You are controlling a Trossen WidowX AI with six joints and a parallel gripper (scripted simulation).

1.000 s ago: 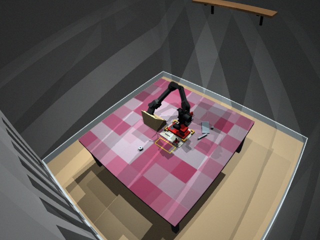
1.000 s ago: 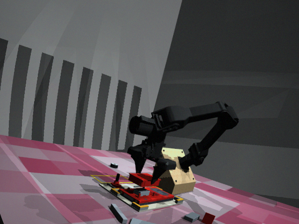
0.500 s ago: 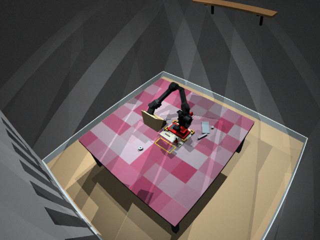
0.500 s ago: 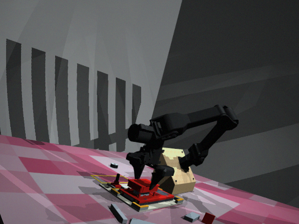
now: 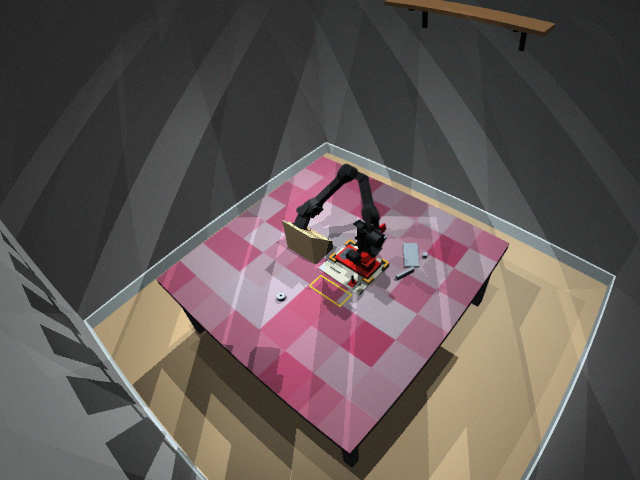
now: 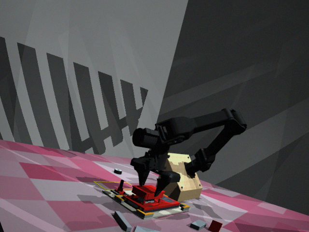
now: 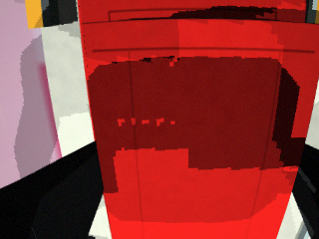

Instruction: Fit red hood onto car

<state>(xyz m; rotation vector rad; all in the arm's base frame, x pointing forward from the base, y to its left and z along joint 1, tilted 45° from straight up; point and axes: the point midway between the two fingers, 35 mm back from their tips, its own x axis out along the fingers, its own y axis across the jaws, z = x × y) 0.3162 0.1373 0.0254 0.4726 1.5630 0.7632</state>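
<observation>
Now: gripper tip 3 cm above the grey engine block and 1 cm to the right of it. The rest, counted from my gripper tip: red hood: right at my gripper tip; then white jig: 5 cm below, 3 cm behind, 2 cm to the right.
</observation>
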